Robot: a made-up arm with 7 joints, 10 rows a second.
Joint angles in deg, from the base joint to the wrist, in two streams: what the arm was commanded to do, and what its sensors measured. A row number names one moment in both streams.
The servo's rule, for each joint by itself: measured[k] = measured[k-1] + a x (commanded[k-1-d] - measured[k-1]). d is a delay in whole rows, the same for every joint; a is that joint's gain. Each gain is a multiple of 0.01, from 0.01 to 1. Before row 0 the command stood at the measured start. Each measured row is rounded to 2 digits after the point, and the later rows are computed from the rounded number. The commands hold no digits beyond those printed.
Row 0, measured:
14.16 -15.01 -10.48 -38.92 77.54 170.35 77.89
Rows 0 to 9, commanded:
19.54 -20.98 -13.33 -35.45 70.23 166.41 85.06
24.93 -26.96 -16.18 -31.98 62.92 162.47 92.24
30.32 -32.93 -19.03 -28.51 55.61 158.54 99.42
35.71 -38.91 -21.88 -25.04 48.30 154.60 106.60
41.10 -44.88 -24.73 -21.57 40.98 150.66 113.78
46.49 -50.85 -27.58 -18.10 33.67 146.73 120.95
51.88 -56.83 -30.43 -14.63 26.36 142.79 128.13
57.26 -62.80 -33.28 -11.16 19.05 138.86 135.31
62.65 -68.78 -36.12 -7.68 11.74 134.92 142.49
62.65 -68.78 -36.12 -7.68 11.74 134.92 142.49
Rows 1 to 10, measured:
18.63 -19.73 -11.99 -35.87 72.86 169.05 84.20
23.86 -25.44 -14.21 -32.45 66.50 166.88 91.28
29.22 -31.36 -16.76 -28.98 59.53 164.13 98.44
34.61 -37.32 -19.47 -25.51 52.34 160.99 105.62
40.00 -43.29 -22.26 -22.04 45.07 157.58 112.80
45.39 -49.26 -25.08 -18.57 37.77 154.00 119.97
50.78 -55.24 -27.92 -15.10 30.47 150.30 127.15
56.16 -61.21 -30.76 -11.63 23.16 146.52 134.33
61.55 -67.19 -33.60 -8.15 15.85 142.69 141.51
62.46 -68.45 -34.94 -7.74 13.22 140.13 142.37
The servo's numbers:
d 0
a 0.83 0.79 0.53 0.88 0.64 0.33 0.88

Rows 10 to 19, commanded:
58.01 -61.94 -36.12 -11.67 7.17 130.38 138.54
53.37 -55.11 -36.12 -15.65 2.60 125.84 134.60
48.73 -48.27 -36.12 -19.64 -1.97 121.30 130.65
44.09 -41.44 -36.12 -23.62 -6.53 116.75 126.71
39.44 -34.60 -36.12 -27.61 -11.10 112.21 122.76
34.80 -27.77 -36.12 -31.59 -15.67 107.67 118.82
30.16 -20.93 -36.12 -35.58 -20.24 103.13 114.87
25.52 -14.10 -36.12 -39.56 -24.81 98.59 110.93
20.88 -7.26 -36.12 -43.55 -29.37 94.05 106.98
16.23 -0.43 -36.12 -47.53 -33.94 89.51 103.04
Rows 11 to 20, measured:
58.77 -63.31 -35.57 -11.20 9.35 136.91 139.00
54.29 -56.83 -35.86 -15.12 5.03 133.26 135.13
49.68 -50.07 -36.00 -19.10 0.55 129.31 131.19
45.04 -43.25 -36.06 -23.08 -3.98 125.17 127.25
40.39 -36.42 -36.09 -27.07 -8.54 120.89 123.30
35.75 -29.59 -36.11 -31.05 -13.10 116.53 119.36
31.11 -22.75 -36.12 -35.04 -17.67 112.11 115.41
26.47 -15.92 -36.12 -39.02 -22.24 107.65 111.47
21.83 -9.08 -36.12 -43.01 -26.80 103.16 107.52
17.18 -2.25 -36.12 -46.99 -31.37 98.66 103.58

